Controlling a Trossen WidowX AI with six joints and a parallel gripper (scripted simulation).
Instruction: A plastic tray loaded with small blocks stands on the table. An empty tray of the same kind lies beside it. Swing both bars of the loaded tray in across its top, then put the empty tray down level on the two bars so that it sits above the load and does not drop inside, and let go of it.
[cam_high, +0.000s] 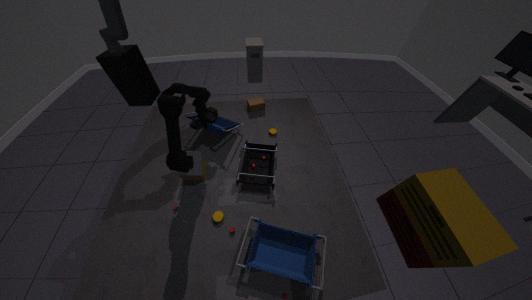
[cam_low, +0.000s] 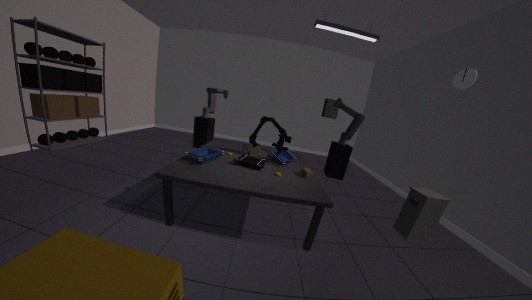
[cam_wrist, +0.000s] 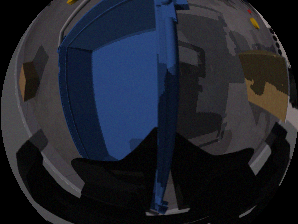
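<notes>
My gripper tip is 70 mm to the right of the blue tray and 30 mm short of it. The rest, counted from my gripper tip: brown box 320 mm to the left, 290 mm ahead, 50 mm below.
</notes>
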